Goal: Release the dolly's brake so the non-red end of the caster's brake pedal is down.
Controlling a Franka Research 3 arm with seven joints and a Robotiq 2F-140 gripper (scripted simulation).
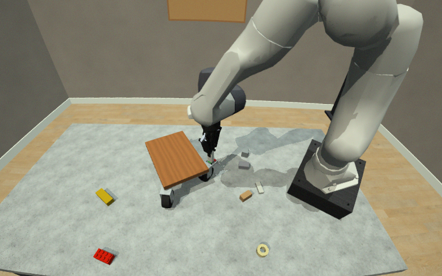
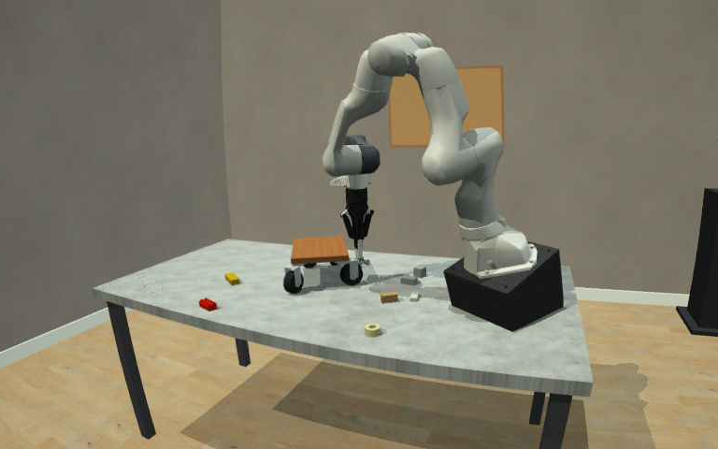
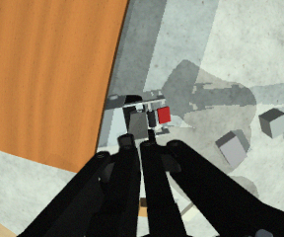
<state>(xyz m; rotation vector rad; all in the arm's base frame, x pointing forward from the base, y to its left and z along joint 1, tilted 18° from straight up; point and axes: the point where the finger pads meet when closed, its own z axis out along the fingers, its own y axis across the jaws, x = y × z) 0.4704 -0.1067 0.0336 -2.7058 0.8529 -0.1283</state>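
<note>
The brake pedal is 1 cm behind my hand, 1 cm to the right of it and 5 cm below it. Also, from my hand: tan block 17 cm behind, 12 cm to the left, 12 cm below; then white piece 24 cm behind, 7 cm to the left, 13 cm below; then yellow brick 46 cm ahead, 18 cm to the left, 12 cm below.
</note>
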